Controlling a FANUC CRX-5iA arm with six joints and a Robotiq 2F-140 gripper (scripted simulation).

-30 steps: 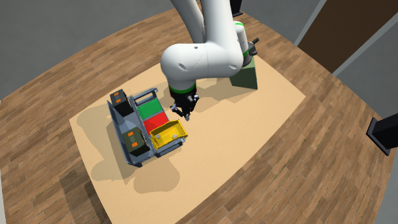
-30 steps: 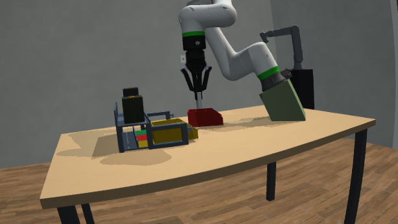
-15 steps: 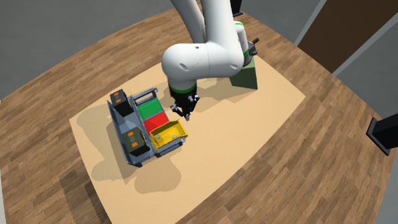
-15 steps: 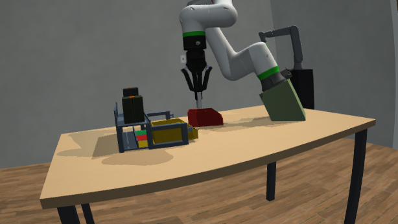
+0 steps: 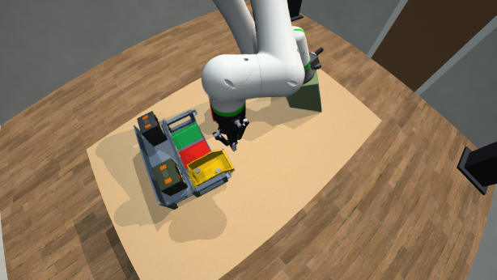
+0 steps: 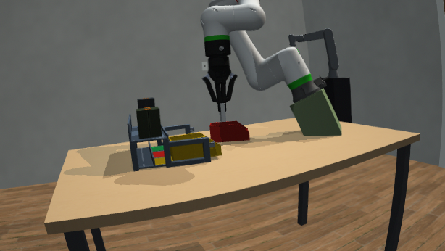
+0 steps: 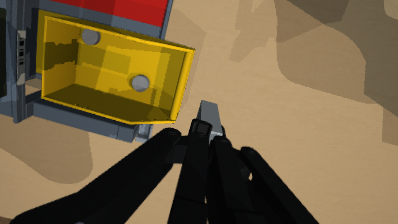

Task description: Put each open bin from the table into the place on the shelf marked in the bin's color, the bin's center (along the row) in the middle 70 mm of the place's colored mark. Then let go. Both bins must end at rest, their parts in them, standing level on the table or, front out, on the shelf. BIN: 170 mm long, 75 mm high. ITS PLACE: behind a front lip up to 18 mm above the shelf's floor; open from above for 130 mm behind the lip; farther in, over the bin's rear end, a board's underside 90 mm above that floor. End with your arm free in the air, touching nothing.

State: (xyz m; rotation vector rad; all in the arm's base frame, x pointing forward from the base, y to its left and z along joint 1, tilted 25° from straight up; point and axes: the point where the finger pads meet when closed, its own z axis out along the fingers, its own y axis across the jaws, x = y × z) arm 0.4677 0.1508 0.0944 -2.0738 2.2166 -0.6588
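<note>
Right now the yellow bin is 11 cm below my hand, 11 cm ahead of it and 1 cm to the right of it. From my hand the other things lie so: red bin 25 cm to the right, 13 cm behind, 12 cm below.
</note>
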